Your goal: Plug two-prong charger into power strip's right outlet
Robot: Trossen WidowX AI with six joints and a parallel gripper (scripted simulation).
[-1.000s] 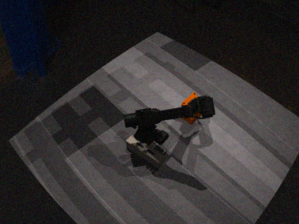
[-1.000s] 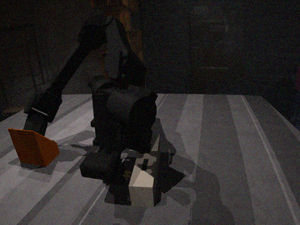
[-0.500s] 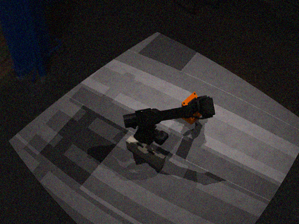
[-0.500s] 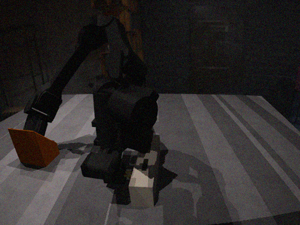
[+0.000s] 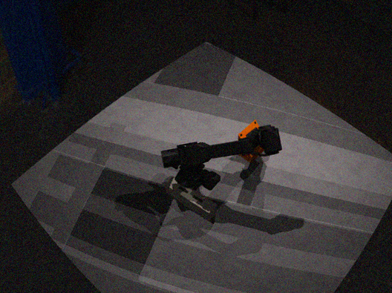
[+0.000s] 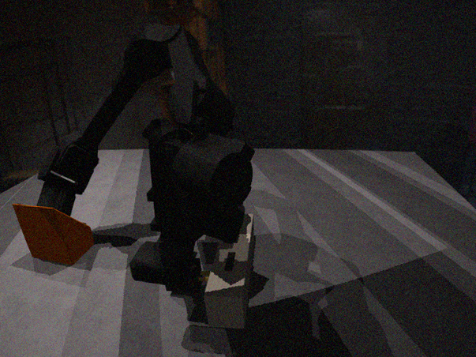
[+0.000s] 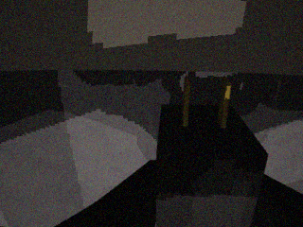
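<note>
Right now my gripper tip is 20 mm short of the two-prong charger and 10 mm below it.
</note>
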